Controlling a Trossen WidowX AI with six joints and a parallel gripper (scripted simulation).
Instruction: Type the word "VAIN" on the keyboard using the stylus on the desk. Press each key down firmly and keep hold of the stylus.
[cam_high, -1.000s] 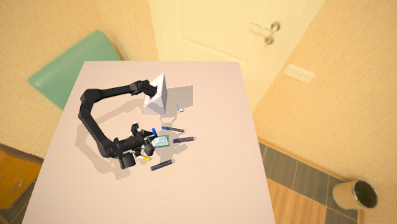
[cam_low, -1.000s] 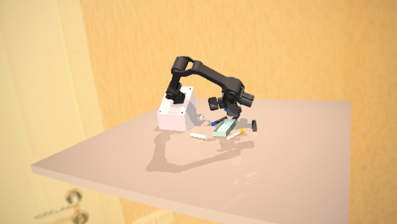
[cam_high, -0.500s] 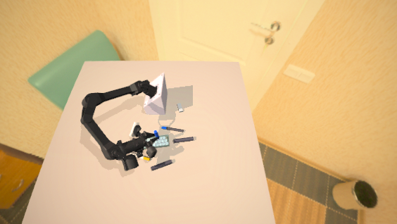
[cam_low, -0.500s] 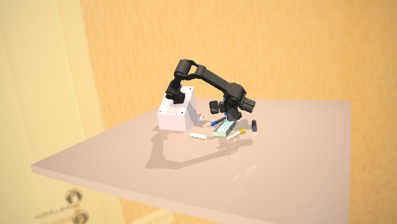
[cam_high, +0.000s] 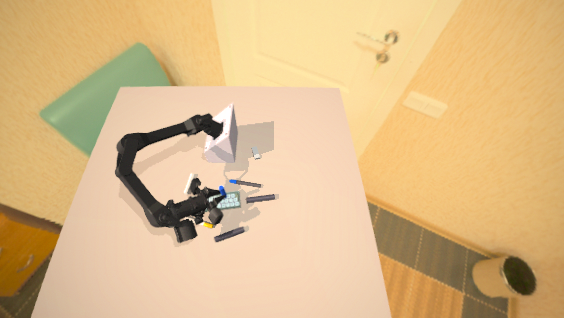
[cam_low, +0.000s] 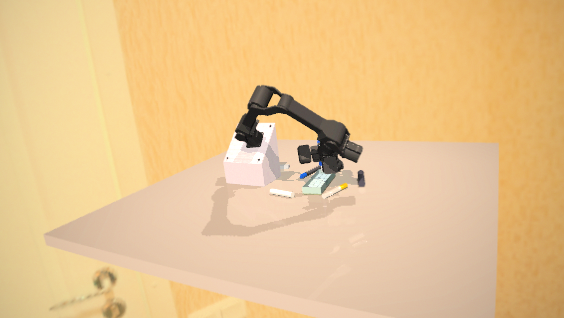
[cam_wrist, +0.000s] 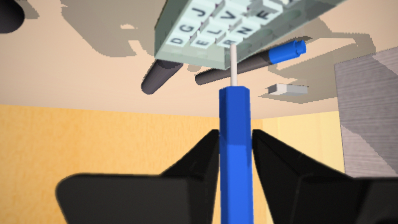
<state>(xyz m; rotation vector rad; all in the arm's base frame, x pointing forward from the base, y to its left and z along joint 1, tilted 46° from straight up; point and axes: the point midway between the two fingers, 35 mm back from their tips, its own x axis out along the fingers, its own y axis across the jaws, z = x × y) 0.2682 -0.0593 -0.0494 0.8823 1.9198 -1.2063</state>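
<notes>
My gripper tip is 100 mm to the left of the yellow-tipped white pen, 90 mm short of it and 80 mm above it. Also, from my gripper tip: blue stylus 10 mm below; then white stick 170 mm to the right, 90 mm behind, 80 mm below; then blue-tipped grey pen 80 mm below, 80 mm behind, 50 mm to the left.
</notes>
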